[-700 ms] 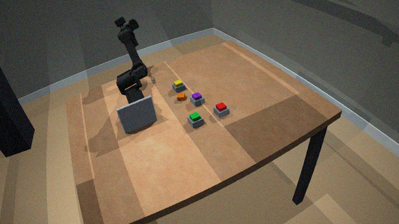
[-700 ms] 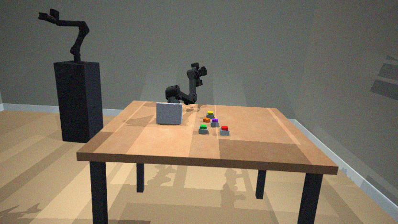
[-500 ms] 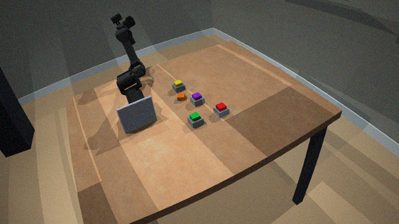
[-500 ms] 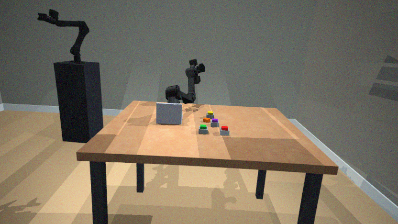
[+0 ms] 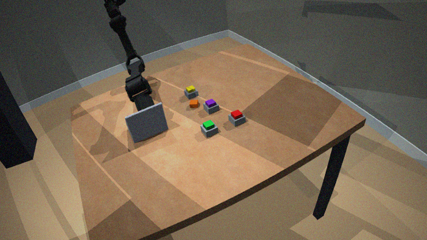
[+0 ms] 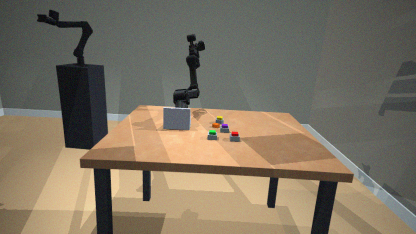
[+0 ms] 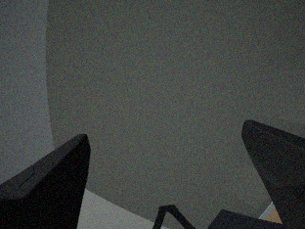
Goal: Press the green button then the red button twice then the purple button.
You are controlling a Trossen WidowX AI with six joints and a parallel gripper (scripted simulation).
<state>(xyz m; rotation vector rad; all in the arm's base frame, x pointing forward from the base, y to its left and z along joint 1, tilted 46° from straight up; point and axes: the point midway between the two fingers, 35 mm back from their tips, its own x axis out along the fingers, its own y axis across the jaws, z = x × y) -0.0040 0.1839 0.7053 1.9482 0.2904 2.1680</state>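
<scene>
Right now the green button is 79 cm to the right of my gripper tip, 43 cm below it and 25 cm ahead of it. The rest, counted from my gripper tip: purple button (66 cm to the right, 43 cm below, 31 cm ahead); then yellow button (52 cm to the right, 43 cm below, 27 cm ahead); then small orange block (60 cm to the right, 46 cm below, 26 cm ahead).
</scene>
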